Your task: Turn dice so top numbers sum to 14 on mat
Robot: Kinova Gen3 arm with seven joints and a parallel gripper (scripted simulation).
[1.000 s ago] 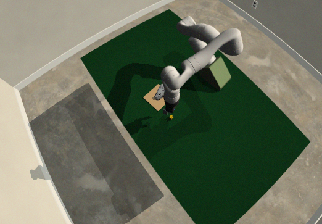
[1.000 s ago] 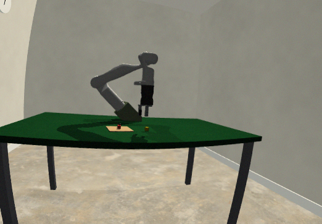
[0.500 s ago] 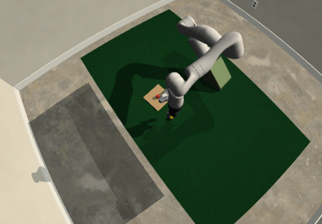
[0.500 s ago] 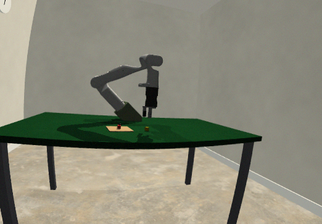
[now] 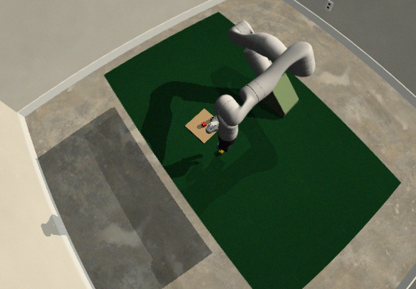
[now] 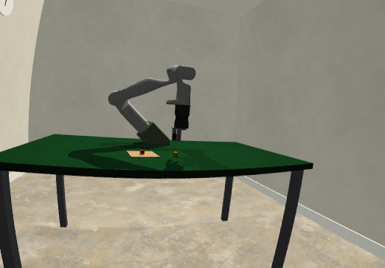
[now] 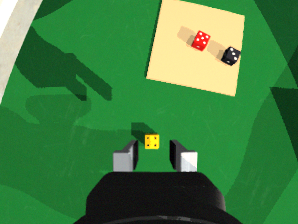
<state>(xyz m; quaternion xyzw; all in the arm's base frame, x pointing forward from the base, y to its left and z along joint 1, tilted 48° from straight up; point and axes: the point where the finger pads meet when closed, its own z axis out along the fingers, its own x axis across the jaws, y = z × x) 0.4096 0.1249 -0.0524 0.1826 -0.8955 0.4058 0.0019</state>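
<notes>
Right now the yellow die is 90 mm below my hand. The rest, counted from my hand: black die: 160 mm to the right, 80 mm below, 70 mm behind; tan mat: 170 mm to the right, 90 mm below, 20 mm behind; red die: 170 mm to the right, 80 mm below, 20 mm behind.
</notes>
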